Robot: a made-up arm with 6 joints.
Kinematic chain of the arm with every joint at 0, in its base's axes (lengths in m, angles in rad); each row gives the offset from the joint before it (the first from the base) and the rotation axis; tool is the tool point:
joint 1: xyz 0 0 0.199 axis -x
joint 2: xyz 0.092 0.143 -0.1 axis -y
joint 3: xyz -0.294 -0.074 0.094 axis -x
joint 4: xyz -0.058 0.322 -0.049 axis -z
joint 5: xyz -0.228 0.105 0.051 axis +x
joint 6: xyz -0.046 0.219 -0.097 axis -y
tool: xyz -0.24 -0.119 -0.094
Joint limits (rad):
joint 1: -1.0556..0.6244
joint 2: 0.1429..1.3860
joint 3: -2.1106..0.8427
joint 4: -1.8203..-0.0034
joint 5: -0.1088..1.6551
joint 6: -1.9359..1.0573
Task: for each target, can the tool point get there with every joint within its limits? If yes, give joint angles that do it. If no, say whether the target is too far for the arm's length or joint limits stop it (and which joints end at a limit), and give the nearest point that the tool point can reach.
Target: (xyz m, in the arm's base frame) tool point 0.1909 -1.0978 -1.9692
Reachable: no: too far | nearest point 0.1343 -0.3650 -0.8747 | short by 1.318 m
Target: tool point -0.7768 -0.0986 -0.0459
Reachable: yes | joints 0.0937 0.5425 -1.6533 -0.3955 0.9784 -1.0900
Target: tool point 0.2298 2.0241 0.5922
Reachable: no: too far | nearest point 0.1105 1.1718 0.3873 | short by 0.885 m
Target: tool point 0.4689 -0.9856 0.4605
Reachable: no: joint limits stop it (at a limit: joint 1, joint 2, joint 3, joint 4, joint 5) | nearest point 0.0970 -0.5032 -0.0959 | short by 0.825 m
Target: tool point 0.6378 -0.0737 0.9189
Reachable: no: joint limits stop it (at a limit: joint 1, joint 2, joint 4, joint 5, joint 6) | nearest point -0.1501 0.0608 0.3521 | short by 0.980 m
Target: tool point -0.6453 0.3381 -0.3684
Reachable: yes | joints 0.1318 0.6324 0.3440 -0.3036 0.6239 -1.0909
